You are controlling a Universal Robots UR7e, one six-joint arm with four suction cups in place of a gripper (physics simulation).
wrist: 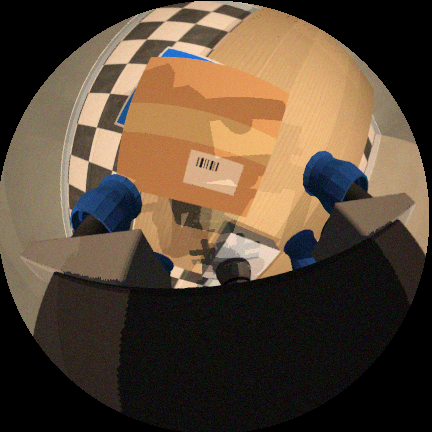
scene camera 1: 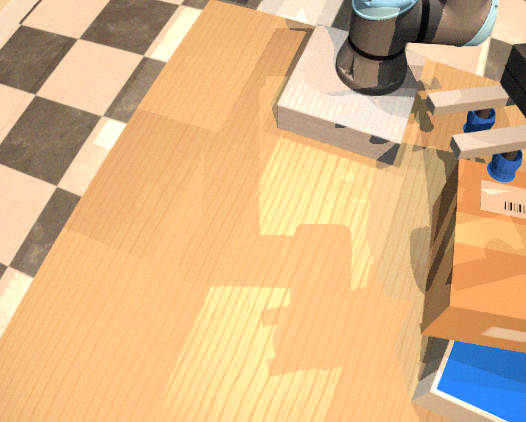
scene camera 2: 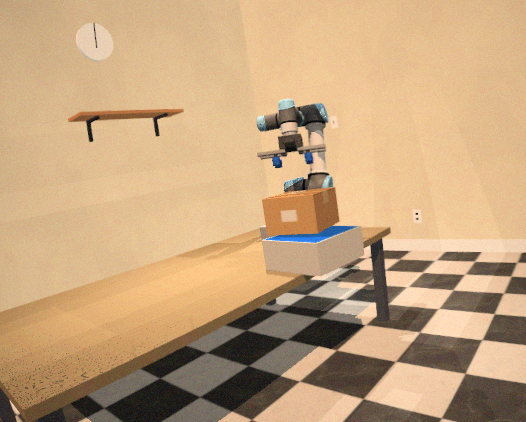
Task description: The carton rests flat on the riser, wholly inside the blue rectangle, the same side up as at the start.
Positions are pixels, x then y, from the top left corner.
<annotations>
my suction head: holds nothing
a carton (scene camera 1: 467, 298): on a riser (scene camera 1: 457, 374)
</annotations>
